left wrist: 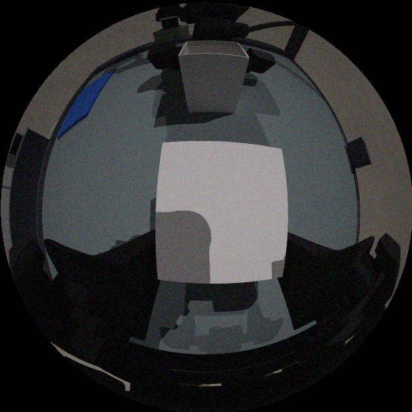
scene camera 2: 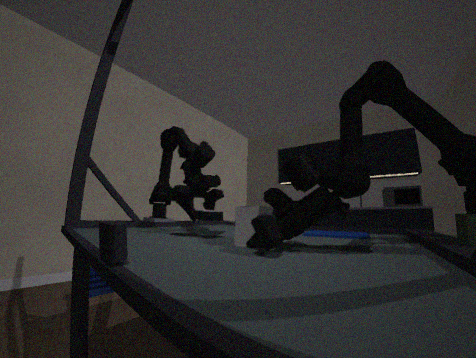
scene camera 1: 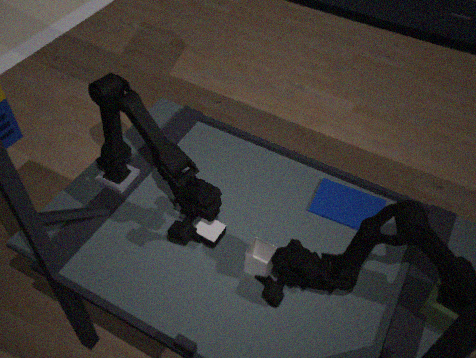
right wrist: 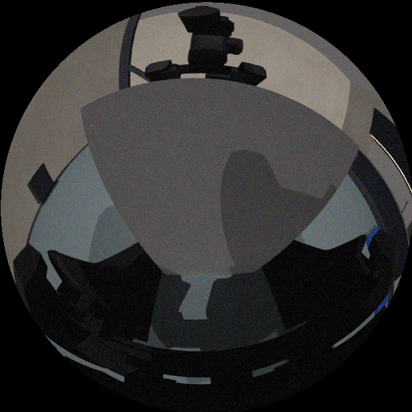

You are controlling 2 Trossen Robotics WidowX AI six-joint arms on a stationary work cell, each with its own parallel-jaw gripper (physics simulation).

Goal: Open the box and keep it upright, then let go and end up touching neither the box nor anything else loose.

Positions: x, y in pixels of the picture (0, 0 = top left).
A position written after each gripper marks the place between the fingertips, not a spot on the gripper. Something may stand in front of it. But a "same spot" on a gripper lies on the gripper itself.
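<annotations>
The right gripper is visible in scene camera 1, in scene camera 2 [254, 243], in the left wrist view and in the right wrist view [209, 234]. On the right gripper, [scene camera 1: 264, 280] and [left wrist: 246, 69] are the same spot.
</annotations>
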